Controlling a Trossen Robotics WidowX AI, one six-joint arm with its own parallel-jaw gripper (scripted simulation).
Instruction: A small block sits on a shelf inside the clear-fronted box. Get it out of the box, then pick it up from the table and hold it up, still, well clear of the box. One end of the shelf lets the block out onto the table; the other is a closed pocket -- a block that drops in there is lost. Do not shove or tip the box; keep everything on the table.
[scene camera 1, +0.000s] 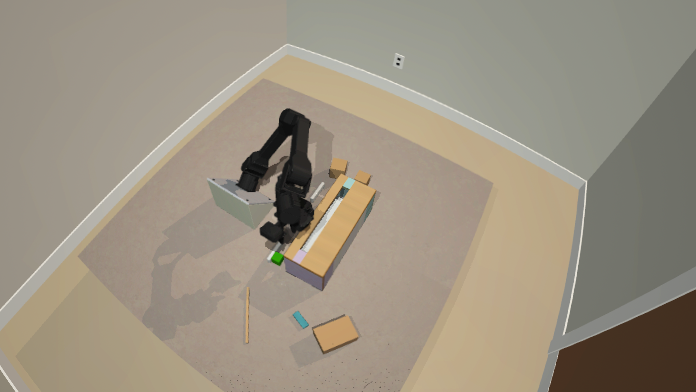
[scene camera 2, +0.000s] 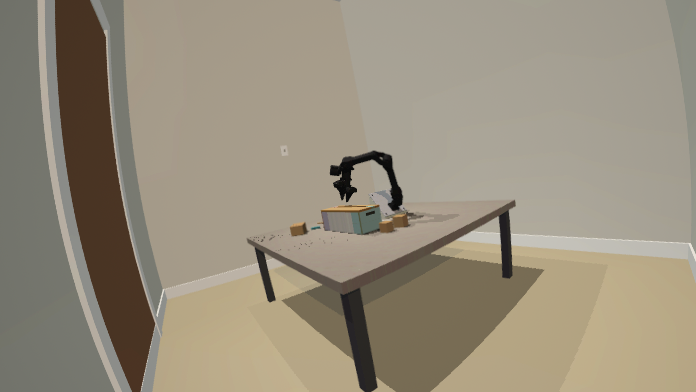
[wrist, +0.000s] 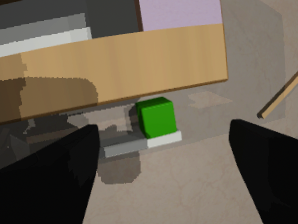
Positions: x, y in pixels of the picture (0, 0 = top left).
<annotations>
A long box shows in scene camera 1, in scene camera 2 (357, 219) and in the wrist view. The same spot on the long box: (wrist: 63, 63) is (scene camera 1: 303, 237).
</annotations>
